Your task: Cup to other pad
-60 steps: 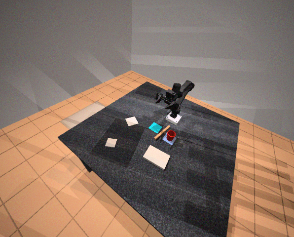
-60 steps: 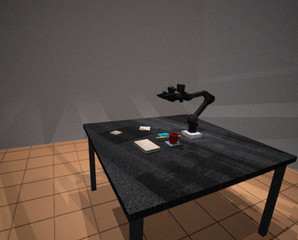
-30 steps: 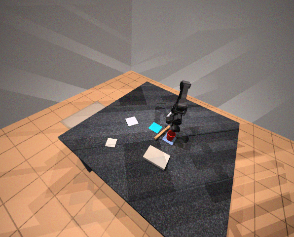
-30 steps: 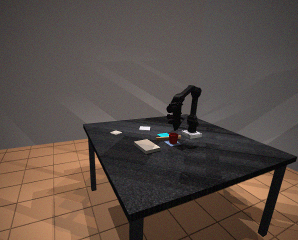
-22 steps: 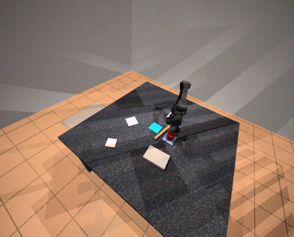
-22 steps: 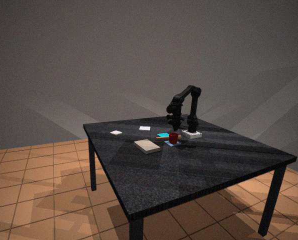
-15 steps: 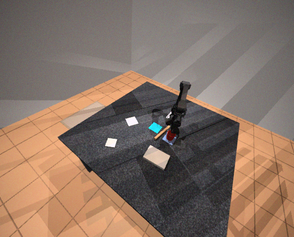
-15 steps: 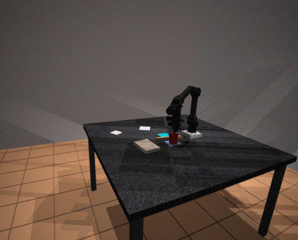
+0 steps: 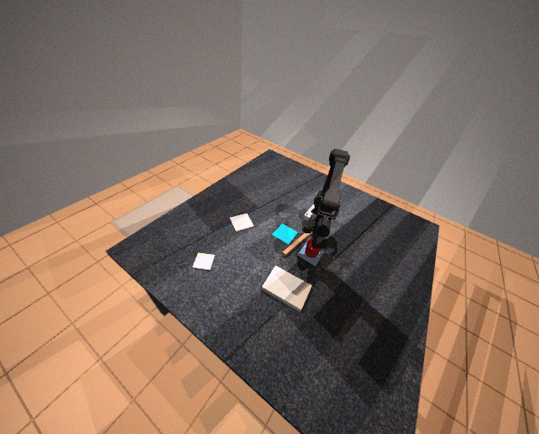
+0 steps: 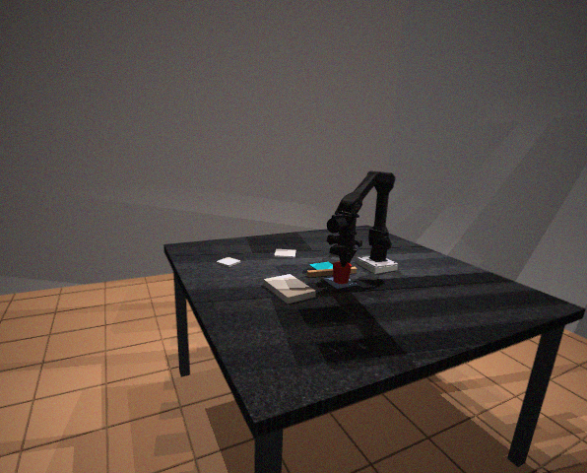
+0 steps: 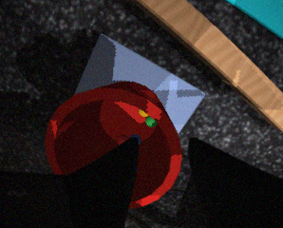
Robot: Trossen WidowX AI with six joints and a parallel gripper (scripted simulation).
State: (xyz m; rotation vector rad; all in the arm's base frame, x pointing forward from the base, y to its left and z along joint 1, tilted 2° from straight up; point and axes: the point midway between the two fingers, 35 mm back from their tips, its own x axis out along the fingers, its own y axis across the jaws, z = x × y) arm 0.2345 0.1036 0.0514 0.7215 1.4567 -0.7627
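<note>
Now: the red cup 2 cm below my gripper tip, 2 cm ahead of it and 1 cm to the left of it. The rest, counted from my gripper tip: cyan pad (15 cm to the right, 7 cm below, 1 cm ahead); pale blue pad (7 cm below, 2 cm to the left, 2 cm ahead); wooden bar (7 cm to the right, 6 cm below, 2 cm ahead).
</note>
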